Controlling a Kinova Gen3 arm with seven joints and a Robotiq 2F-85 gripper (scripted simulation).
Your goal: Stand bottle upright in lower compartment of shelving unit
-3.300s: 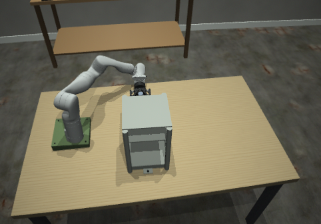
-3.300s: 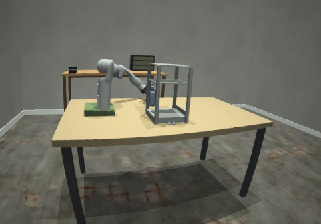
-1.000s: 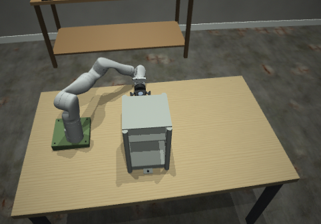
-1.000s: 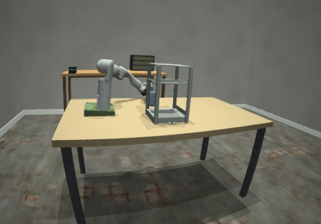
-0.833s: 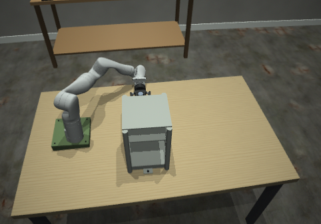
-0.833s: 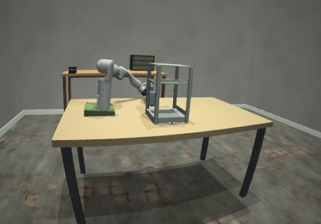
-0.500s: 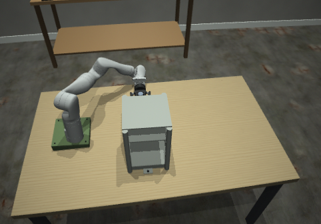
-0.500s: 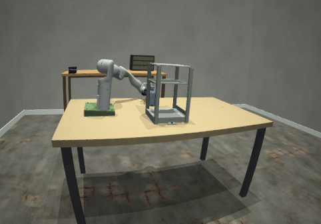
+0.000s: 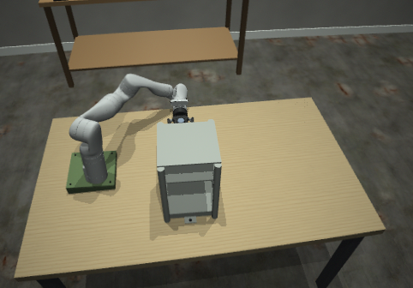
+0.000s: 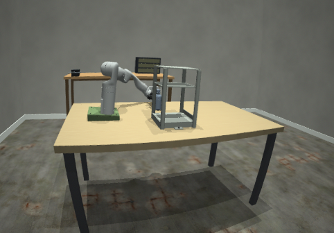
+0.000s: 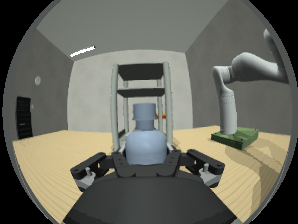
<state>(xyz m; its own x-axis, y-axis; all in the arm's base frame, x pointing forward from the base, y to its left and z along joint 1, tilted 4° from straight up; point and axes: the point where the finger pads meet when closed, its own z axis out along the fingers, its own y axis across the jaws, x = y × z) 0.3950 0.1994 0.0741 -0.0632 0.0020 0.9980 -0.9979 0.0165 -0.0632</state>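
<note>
My hand is 1 cm short of the grey shelving unit, 33 cm to the left of it and 9 cm below it. From my hand the other things lie so: pale blue bottle (1 cm above).
</note>
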